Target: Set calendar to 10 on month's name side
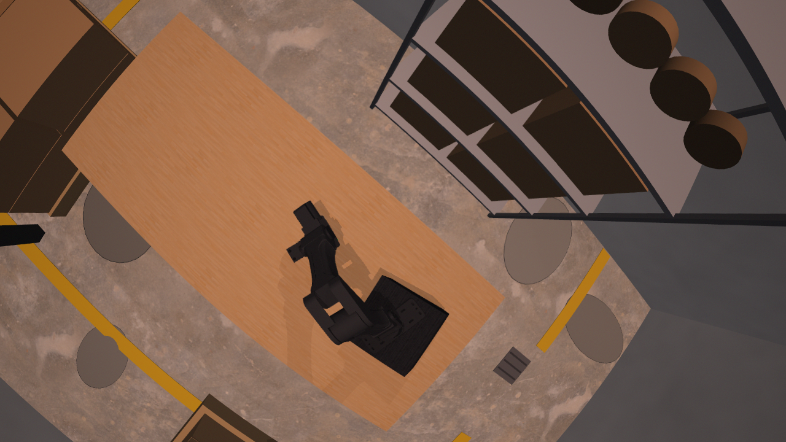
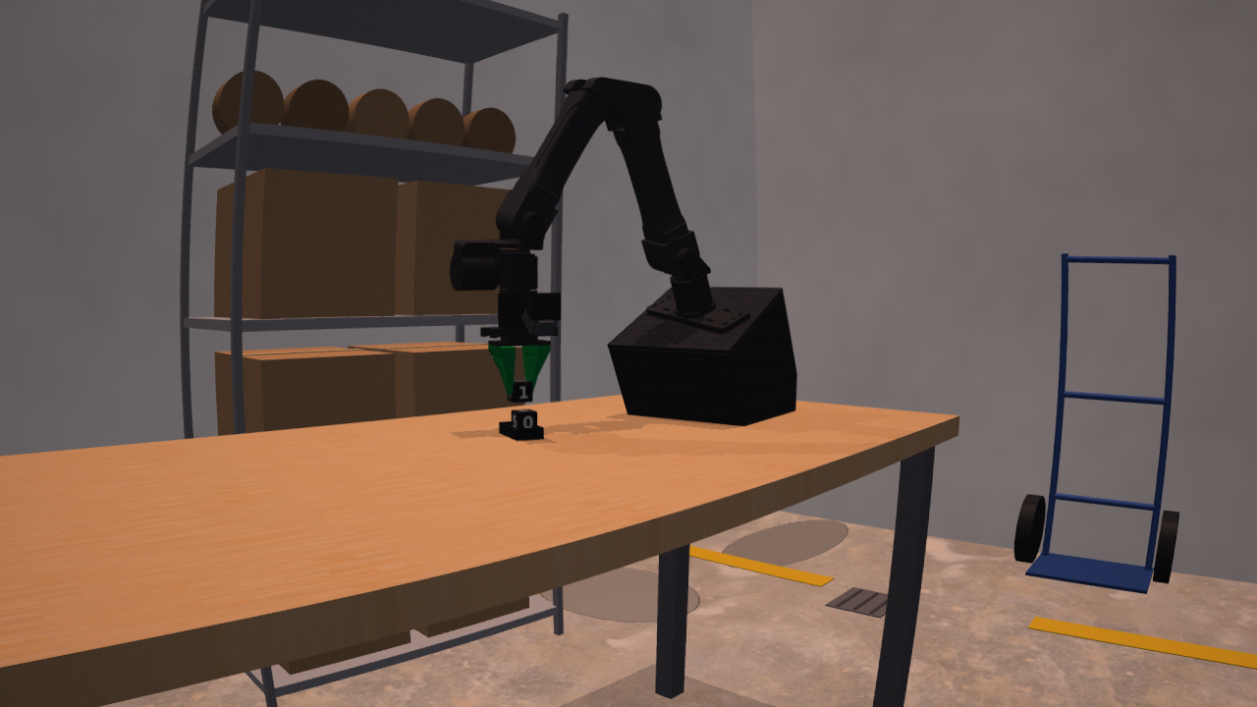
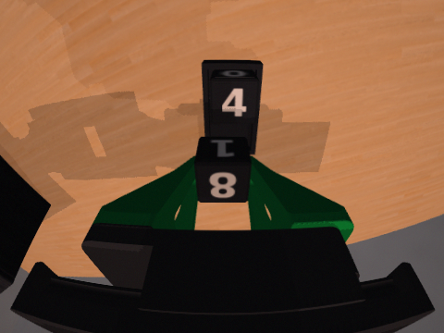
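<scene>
My gripper is now 1 cm short of the black tray, 2 cm to the right of it and 6 cm above it.
</scene>
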